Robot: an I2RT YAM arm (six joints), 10 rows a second.
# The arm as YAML. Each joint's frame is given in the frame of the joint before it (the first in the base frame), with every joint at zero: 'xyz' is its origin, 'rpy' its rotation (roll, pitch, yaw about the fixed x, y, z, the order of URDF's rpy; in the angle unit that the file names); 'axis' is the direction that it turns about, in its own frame. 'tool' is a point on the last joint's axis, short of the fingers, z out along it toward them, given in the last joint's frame.
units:
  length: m
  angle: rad
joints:
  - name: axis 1
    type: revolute
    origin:
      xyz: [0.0, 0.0, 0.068]
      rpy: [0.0, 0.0, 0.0]
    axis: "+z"
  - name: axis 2
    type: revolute
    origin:
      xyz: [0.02, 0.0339, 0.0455]
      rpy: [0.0, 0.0, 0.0]
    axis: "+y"
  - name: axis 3
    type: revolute
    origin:
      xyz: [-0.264, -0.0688, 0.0]
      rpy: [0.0, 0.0, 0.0]
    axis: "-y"
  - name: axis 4
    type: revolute
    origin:
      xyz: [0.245, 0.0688, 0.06]
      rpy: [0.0, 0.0, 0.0]
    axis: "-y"
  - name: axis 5
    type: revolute
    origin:
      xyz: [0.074, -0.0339, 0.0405]
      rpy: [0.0, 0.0, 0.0]
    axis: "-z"
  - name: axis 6
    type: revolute
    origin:
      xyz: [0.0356, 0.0, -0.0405]
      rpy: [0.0, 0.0, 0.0]
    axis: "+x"
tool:
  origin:
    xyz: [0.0, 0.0, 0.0]
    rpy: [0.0, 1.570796, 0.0]
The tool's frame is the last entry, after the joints.
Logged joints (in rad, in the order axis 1, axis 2, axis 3, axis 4, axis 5, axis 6), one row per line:
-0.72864, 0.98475, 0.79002, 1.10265, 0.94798, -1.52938
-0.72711, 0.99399, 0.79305, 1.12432, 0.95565, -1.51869
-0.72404, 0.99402, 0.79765, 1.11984, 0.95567, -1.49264
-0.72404, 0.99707, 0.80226, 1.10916, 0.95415, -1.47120
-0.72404, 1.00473, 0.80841, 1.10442, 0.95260, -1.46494
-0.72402, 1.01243, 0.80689, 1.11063, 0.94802, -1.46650
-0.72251, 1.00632, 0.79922, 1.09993, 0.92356, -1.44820
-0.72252, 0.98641, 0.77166, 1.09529, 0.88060, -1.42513
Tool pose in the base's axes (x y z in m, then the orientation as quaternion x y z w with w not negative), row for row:
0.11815, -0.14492, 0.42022, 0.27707, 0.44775, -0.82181, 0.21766
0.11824, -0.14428, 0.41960, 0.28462, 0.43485, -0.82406, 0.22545
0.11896, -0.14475, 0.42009, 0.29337, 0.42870, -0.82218, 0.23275
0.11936, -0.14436, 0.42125, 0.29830, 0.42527, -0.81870, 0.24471
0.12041, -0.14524, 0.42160, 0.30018, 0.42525, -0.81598, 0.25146
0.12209, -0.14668, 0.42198, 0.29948, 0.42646, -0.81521, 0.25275
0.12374, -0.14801, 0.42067, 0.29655, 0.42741, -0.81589, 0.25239
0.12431, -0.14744, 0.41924, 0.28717, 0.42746, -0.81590, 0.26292
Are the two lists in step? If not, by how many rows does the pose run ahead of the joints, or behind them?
The pose runs 1 row behind the joints: the pose in row i belongs to the joints in row i - 1.
